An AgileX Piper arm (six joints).
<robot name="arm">
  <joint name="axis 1" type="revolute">
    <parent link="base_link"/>
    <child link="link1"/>
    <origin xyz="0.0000 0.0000 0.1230" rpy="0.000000 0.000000 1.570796"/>
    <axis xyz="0 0 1"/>
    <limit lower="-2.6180" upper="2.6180"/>
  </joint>
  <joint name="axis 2" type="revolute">
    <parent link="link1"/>
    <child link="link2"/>
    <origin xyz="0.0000 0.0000 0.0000" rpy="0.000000 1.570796 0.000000"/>
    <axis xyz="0 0 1"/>
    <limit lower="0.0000" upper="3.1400"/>
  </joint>
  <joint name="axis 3" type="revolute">
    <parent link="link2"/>
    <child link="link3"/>
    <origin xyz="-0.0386 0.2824 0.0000" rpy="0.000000 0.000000 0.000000"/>
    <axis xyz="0 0 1"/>
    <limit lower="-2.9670" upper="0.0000"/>
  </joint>
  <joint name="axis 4" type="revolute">
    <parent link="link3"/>
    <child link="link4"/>
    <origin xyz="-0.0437 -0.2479 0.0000" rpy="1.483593 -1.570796 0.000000"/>
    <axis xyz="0 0 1"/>
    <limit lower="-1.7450" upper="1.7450"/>
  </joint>
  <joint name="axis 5" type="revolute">
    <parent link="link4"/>
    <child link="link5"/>
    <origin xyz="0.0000 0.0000 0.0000" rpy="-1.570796 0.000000 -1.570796"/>
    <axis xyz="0 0 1"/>
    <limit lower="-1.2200" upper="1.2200"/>
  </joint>
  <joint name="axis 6" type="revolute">
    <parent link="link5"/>
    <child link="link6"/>
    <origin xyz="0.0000 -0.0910 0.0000" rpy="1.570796 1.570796 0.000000"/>
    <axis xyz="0 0 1"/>
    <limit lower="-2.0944" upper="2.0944"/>
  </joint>
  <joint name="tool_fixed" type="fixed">
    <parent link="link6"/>
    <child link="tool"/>
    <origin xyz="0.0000 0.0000 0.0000" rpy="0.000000 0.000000 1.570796"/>
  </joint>
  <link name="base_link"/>
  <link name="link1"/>
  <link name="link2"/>
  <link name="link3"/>
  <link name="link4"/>
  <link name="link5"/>
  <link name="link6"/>
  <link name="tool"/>
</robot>
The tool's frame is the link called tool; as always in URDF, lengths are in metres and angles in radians.
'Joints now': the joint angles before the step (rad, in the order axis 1, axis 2, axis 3, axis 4, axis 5, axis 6). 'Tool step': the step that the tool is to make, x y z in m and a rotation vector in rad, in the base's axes. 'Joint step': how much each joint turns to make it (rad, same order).
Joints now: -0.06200 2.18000 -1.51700 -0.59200 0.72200 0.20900
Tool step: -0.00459 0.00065 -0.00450 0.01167 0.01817 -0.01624
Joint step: 0.00000 -0.00199 0.02000 0.01099 0.00499 0.00901
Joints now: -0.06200 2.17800 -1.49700 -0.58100 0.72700 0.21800
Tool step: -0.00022 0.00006 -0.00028 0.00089 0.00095 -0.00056
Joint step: -0.00001 0.00000 0.00102 0.00099 -0.00002 0.00000
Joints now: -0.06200 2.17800 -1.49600 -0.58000 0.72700 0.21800
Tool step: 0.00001 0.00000 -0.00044 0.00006 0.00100 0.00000
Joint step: 0.00000 0.00101 -0.00002 0.00000 0.00001 -0.00001
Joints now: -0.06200 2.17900 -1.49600 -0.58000 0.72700 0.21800
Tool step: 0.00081 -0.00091 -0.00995 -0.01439 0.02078 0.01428
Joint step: 0.00001 0.02400 -0.00001 -0.02100 -0.00499 0.00000
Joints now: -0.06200 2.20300 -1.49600 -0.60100 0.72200 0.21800
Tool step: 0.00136 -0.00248 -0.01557 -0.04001 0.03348 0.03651
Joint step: 0.00001 0.03900 0.00002 -0.05702 -0.00902 0.00203
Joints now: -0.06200 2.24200 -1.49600 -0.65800 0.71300 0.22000
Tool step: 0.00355 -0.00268 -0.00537 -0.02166 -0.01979 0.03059
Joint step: -0.00400 0.01601 -0.00002 -0.05199 -0.03800 0.01898
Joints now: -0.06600 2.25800 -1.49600 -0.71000 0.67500 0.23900
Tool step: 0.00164 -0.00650 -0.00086 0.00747 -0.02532 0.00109
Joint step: -0.01701 0.00299 0.00003 -0.00801 -0.03401 0.00501
